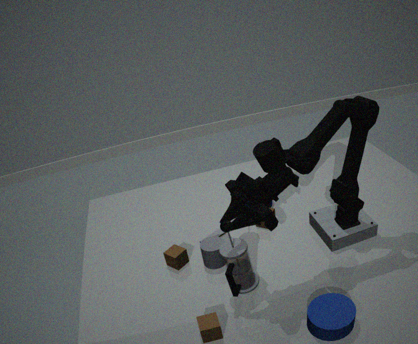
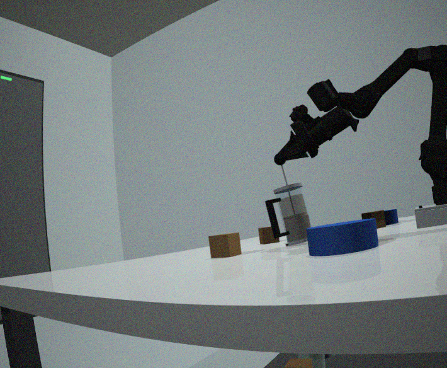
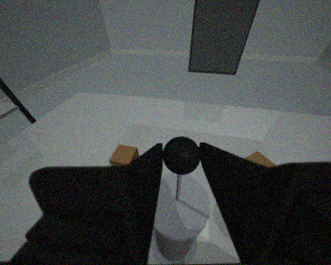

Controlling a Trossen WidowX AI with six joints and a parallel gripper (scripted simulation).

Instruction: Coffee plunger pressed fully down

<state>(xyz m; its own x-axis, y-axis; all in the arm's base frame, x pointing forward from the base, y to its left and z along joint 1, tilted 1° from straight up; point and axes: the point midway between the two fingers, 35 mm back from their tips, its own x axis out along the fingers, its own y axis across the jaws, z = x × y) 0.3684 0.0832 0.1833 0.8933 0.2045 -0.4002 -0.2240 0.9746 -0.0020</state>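
My gripper tip is 1 cm past the glass coffee press, 1 cm to the right of it and 11 cm above it.
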